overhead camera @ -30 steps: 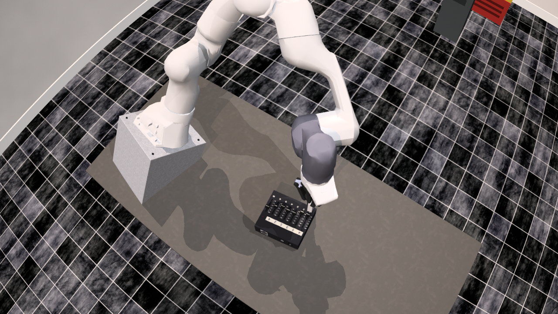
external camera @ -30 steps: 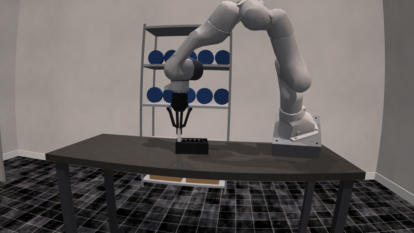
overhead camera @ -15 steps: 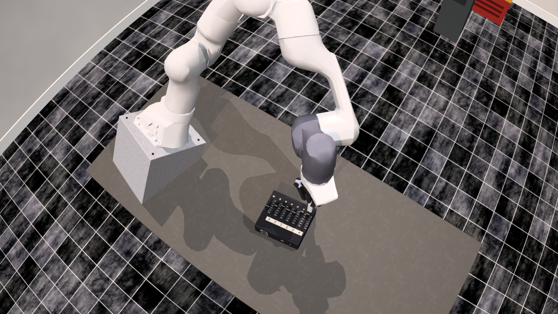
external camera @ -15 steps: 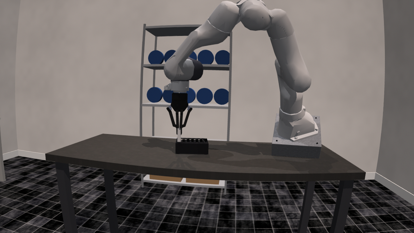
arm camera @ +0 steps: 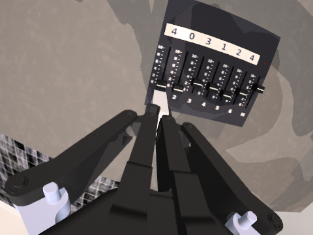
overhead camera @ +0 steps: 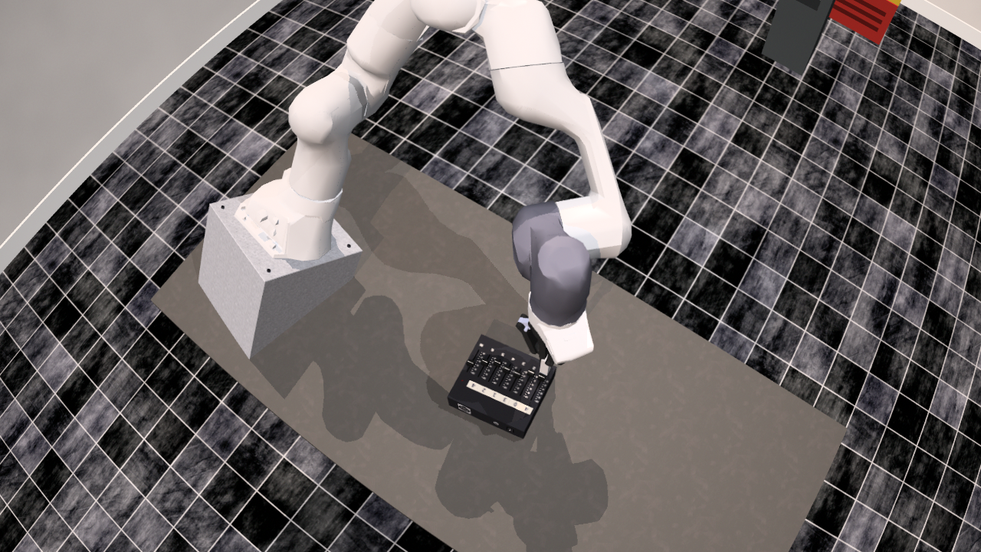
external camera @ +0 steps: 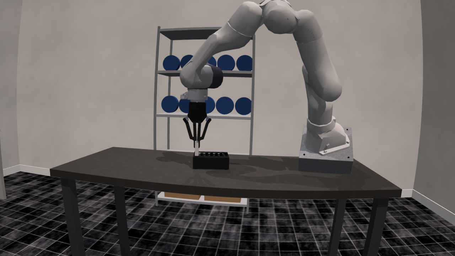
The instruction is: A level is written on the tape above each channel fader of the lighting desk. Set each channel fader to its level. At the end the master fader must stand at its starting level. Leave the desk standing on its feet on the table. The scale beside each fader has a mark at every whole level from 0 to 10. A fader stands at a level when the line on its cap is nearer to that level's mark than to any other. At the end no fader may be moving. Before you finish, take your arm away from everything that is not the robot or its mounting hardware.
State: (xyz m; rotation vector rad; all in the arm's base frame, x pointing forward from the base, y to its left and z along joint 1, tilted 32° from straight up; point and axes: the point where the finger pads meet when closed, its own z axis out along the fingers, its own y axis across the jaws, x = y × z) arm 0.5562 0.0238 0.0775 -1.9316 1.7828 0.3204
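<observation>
Right now the master fader is 13 cm behind my hand, 7 cm to the right of it and 3 cm below it.
</observation>
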